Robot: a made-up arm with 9 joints. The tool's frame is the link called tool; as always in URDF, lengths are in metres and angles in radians. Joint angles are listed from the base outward. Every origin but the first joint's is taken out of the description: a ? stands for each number. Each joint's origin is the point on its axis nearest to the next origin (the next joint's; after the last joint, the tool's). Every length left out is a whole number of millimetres.
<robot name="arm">
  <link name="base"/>
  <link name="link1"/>
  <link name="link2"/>
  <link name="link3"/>
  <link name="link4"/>
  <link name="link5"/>
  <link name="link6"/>
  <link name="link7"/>
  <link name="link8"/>
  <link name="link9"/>
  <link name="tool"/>
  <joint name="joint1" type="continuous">
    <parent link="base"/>
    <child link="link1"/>
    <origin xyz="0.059 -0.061 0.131" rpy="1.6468 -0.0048 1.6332"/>
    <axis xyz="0 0 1"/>
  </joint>
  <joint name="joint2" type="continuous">
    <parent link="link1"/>
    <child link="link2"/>
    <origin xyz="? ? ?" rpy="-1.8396 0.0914 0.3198"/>
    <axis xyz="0 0 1"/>
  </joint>
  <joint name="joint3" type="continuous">
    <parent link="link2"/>
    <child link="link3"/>
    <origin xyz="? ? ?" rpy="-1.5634 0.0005 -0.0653"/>
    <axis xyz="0 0 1"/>
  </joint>
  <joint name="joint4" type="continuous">
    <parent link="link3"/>
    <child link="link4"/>
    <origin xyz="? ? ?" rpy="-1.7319 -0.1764 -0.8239"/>
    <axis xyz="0 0 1"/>
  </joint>
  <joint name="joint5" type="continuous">
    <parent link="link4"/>
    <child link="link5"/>
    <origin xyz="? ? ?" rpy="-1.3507 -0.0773 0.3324"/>
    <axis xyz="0 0 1"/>
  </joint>
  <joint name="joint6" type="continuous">
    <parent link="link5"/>
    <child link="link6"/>
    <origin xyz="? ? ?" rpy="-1.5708 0 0.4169"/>
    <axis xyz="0 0 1"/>
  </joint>
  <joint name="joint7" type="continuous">
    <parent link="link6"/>
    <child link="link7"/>
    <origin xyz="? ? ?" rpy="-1.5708 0 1.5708"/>
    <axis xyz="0 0 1"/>
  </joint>
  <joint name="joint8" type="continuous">
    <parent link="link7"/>
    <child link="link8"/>
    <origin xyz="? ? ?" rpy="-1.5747 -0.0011 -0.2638"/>
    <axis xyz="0 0 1"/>
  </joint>
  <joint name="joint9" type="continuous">
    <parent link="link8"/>
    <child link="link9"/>
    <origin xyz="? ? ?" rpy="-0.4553 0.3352 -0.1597"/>
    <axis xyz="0 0 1"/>
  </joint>
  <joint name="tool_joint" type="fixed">
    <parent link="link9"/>
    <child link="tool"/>
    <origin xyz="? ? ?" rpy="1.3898 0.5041 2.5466"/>
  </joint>
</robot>
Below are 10 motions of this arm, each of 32 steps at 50 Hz.
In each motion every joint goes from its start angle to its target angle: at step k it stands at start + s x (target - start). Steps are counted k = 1, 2, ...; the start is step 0. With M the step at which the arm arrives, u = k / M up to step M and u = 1 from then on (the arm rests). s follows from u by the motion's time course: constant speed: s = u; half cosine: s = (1 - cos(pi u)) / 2; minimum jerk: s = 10 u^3 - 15 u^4 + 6 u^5.
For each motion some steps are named. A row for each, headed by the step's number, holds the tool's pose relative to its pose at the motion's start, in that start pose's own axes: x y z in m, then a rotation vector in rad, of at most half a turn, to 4 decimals.
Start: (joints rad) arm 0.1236 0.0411 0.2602 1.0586 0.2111 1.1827 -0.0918 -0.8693 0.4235
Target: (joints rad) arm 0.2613 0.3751 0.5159 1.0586 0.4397 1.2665 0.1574 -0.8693 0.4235
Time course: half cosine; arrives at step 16
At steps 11, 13, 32:
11: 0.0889 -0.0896 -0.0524 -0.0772 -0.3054 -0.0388
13: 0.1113 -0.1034 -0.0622 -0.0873 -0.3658 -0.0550
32: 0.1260 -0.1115 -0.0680 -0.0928 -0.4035 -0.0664

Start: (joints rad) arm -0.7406 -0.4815 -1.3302 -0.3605 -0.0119 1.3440 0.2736 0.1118 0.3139
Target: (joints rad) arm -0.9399 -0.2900 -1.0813 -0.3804 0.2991 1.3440 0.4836 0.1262 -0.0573
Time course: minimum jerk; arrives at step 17
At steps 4, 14, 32:
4: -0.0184 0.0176 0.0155 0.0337 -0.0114 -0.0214
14: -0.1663 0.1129 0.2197 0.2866 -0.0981 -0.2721
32: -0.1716 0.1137 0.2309 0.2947 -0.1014 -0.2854

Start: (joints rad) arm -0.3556 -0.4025 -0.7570 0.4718 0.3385 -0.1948 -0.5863 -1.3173 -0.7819
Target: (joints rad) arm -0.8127 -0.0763 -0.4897 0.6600 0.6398 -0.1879 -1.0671 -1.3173 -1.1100
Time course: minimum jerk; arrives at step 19
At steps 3, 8, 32:
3: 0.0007 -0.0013 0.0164 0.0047 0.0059 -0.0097
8: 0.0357 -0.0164 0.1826 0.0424 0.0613 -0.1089
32: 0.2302 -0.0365 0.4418 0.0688 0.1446 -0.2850

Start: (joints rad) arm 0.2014 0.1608 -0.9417 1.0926 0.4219 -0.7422 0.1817 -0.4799 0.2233
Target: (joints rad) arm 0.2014 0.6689 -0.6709 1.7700 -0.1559 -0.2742 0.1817 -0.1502 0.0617
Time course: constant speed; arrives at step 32
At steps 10, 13, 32:
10: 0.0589 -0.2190 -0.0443 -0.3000 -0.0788 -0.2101
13: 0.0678 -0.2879 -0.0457 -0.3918 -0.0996 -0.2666
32: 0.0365 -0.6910 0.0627 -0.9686 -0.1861 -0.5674

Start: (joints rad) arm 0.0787 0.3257 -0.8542 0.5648 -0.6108 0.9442 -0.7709 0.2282 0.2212
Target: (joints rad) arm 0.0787 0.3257 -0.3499 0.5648 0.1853 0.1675 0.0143 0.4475 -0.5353
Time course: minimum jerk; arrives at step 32
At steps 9, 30, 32:
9: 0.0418 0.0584 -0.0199 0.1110 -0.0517 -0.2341
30: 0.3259 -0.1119 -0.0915 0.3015 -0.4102 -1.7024
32: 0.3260 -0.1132 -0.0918 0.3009 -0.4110 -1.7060

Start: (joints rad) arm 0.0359 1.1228 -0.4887 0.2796 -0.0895 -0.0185 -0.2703 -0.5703 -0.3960
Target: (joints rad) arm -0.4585 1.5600 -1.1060 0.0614 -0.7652 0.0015 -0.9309 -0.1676 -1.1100
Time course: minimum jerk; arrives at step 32
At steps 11, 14, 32:
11: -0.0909 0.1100 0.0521 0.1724 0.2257 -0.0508
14: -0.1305 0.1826 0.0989 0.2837 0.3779 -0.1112
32: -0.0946 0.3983 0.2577 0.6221 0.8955 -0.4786

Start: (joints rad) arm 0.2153 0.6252 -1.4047 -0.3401 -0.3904 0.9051 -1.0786 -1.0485 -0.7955
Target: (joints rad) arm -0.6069 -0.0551 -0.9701 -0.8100 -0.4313 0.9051 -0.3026 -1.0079 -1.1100
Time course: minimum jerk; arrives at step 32
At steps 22, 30, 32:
22: -0.5548 0.2773 0.5107 0.0494 0.6374 -0.0758
30: -0.5949 0.4098 0.6264 0.1652 0.7297 -0.1359
32: -0.5951 0.4115 0.6278 0.1668 0.7307 -0.1368

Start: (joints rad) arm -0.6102 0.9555 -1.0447 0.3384 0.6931 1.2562 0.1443 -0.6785 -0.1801
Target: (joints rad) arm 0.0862 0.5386 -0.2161 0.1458 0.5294 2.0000 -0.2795 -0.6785 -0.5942
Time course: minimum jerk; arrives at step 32
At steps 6, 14, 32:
6: 0.0199 0.0211 -0.0026 0.0919 -0.0580 0.0274
14: 0.1247 0.1308 0.0253 0.6818 -0.4605 0.2520
32: 0.1381 0.0811 0.0594 1.5419 -1.0260 0.9236

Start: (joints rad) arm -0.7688 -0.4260 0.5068 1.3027 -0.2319 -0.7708 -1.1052 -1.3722 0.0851
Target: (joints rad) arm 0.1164 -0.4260 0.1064 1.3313 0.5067 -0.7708 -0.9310 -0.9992 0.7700
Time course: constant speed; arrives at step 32
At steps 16, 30, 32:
16: -0.3373 0.3760 0.1560 0.2733 0.5914 -0.4628
30: -0.3280 0.7551 0.4467 0.6660 1.0220 -0.8035
32: -0.3021 0.8008 0.4925 0.7343 1.0718 -0.8470

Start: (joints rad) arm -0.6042 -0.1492 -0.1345 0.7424 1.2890 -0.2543 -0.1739 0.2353 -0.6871
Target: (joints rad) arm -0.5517 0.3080 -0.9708 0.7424 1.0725 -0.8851 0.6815 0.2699 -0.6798
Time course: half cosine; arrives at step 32
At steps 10, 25, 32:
10: -0.1239 -0.0467 -0.0025 -0.2556 0.1207 -0.2827
25: -0.5623 -0.1132 0.2249 -1.2640 0.5459 -0.8002
32: -0.6280 -0.0947 0.2998 -1.4561 0.6331 -0.8275

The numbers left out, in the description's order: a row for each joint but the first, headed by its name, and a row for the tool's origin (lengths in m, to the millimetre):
joint2: 0.065 0.282 0
joint3: -0.078 0.008 0
joint4: 0.468 0.243 0
joint5: -0.149 0.208 0
joint6: -0.018 -0.107 0
joint7: 0.08 -0.01 0
joint8: 0.018 0.02 0
joint9: 0.117 0.018 0
tool: -0.148 -0.364 0

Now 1 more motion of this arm.
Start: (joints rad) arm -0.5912 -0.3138 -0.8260 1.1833 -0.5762 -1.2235 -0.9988 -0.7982 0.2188
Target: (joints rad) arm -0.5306 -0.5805 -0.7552 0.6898 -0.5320 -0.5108 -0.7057 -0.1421 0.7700
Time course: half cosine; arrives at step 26
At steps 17, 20, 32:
17: -0.0589 -0.1198 0.2145 -0.8392 0.1903 0.4027
20: -0.0593 -0.1256 0.2705 -1.0057 0.1678 0.4000
32: -0.0632 -0.1245 0.3189 -1.1445 0.1351 0.3742

